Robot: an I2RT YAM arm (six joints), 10 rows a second.
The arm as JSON. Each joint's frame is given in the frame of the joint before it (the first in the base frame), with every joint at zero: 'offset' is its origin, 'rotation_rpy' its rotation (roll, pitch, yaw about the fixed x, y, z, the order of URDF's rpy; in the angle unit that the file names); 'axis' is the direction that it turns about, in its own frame. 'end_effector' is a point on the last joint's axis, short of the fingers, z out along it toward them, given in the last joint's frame.
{
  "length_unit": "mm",
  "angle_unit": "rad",
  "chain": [
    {
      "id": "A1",
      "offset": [
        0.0,
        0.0,
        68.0
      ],
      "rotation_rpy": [
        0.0,
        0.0,
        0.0
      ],
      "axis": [
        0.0,
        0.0,
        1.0
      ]
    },
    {
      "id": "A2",
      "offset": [
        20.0,
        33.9,
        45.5
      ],
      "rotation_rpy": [
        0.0,
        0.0,
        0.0
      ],
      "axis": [
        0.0,
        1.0,
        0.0
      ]
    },
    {
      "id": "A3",
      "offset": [
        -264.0,
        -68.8,
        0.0
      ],
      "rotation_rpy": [
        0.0,
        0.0,
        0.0
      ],
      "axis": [
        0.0,
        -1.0,
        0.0
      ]
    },
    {
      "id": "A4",
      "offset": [
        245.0,
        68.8,
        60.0
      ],
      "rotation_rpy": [
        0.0,
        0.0,
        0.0
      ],
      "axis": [
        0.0,
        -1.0,
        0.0
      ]
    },
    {
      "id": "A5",
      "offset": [
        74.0,
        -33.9,
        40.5
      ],
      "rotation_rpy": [
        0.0,
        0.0,
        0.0
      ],
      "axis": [
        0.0,
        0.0,
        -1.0
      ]
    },
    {
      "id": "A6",
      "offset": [
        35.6,
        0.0,
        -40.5
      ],
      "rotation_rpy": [
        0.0,
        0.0,
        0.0
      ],
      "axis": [
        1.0,
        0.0,
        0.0
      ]
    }
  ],
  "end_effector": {
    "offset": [
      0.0,
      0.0,
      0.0
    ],
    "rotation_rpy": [
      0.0,
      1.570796,
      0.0
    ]
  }
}
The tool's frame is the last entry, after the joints.
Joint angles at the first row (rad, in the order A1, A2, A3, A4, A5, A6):
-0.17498 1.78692 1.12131 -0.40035 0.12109 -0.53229
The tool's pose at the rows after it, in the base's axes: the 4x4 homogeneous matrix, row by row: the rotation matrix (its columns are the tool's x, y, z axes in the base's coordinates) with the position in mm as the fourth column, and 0 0 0 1 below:
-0.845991 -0.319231 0.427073 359.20; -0.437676 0.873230 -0.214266 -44.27; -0.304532 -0.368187 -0.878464 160.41; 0 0 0 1
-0.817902 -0.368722 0.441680 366.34; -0.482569 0.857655 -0.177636 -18.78; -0.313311 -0.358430 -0.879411 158.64; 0 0 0 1
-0.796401 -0.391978 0.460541 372.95; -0.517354 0.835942 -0.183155 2.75; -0.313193 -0.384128 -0.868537 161.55; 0 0 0 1
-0.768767 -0.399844 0.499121 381.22; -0.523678 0.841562 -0.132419 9.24; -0.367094 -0.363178 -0.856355 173.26; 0 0 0 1
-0.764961 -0.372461 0.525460 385.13; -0.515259 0.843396 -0.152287 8.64; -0.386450 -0.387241 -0.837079 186.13; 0 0 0 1
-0.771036 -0.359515 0.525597 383.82; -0.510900 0.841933 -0.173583 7.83; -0.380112 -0.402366 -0.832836 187.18; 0 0 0 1
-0.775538 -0.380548 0.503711 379.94; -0.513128 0.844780 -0.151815 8.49; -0.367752 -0.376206 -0.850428 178.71; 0 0 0 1
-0.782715 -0.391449 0.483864 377.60; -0.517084 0.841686 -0.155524 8.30; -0.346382 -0.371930 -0.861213 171.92; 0 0 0 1
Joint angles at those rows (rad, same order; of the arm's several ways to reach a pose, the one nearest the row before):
-0.10612 1.82382 1.12591 -0.40186 0.16862 -0.56140
-0.03551 1.84376 1.14425 -0.40038 0.16256 -0.54467
0.02599 1.85763 1.17186 -0.40191 0.19632 -0.53078
0.03837 1.85767 1.21479 -0.40497 0.15206 -0.52309
0.03836 1.84542 1.24552 -0.41569 0.17319 -0.51544
0.03835 1.83924 1.24102 -0.41568 0.19484 -0.51236
0.03836 1.84382 1.21808 -0.41573 0.17187 -0.51235
0.03838 1.85147 1.20420 -0.41724 0.17486 -0.51693

